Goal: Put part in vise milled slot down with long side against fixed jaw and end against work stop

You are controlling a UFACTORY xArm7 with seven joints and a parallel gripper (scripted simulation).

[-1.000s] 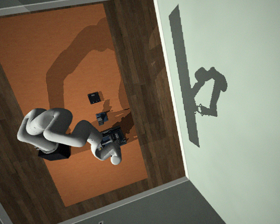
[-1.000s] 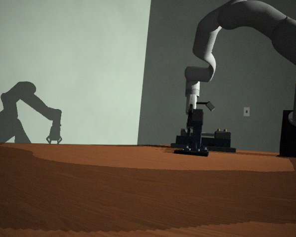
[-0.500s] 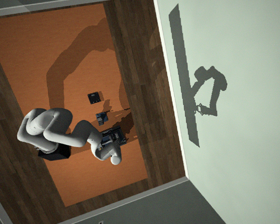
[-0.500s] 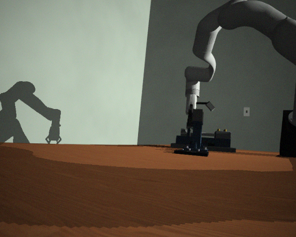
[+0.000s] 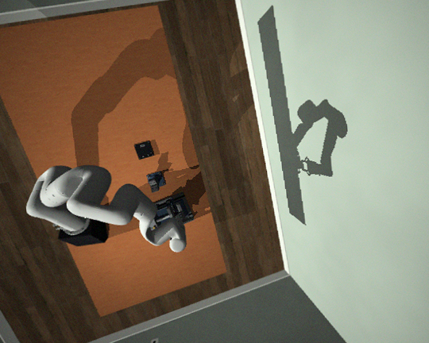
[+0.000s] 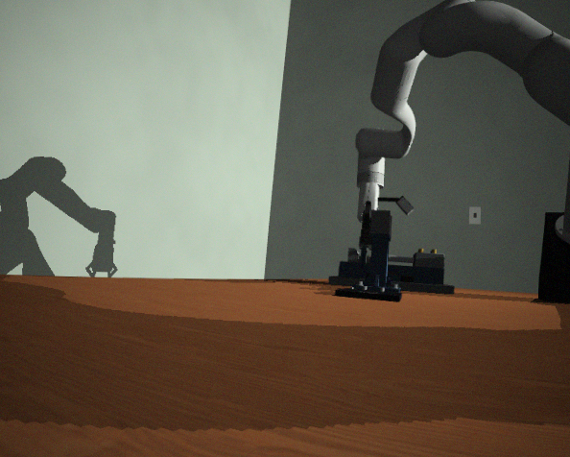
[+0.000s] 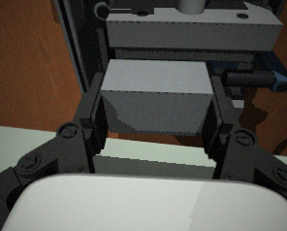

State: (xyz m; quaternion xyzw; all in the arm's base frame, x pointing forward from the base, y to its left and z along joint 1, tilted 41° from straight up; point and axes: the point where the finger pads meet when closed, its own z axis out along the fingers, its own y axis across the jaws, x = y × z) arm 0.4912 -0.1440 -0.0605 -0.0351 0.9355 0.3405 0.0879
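Now: the grey jaw 50 mm below my hand, 30 mm behind it and 20 mm to the left of it. Round my hand: dark rail: 90 mm below, 80 mm to the right, 60 mm behind; then grey part: 20 mm below; then work stop: 70 mm to the left, 40 mm below, 10 mm behind.
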